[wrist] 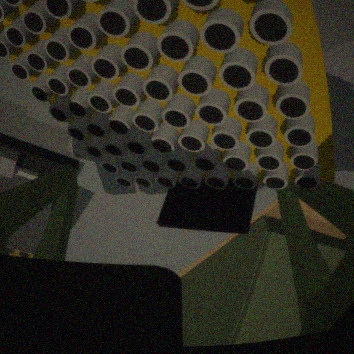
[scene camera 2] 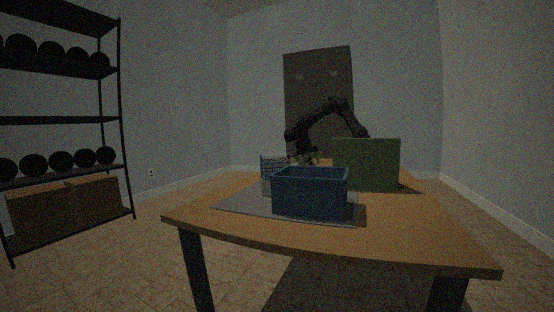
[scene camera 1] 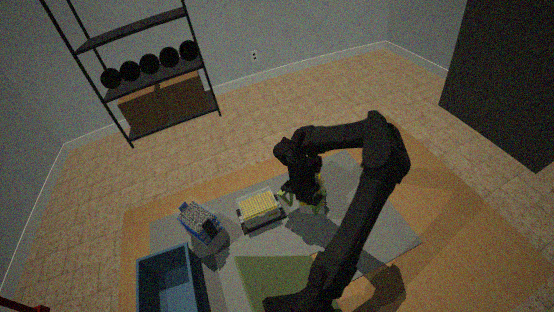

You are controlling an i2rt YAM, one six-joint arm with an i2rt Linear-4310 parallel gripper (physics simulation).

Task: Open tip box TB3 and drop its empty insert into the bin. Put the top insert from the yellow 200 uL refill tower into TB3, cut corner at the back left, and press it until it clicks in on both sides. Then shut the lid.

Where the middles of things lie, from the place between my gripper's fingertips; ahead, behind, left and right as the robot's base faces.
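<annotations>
With the tip insert (wrist: 206,105) as the reference, my gripper is now 10 mm below it, 50 mm short of it and 60 mm to the left of it. And there is the blue bin (scene camera 1: 177,271), which is 10 mm above my hand, 100 mm behind it and 450 mm to the left of it.
</annotations>
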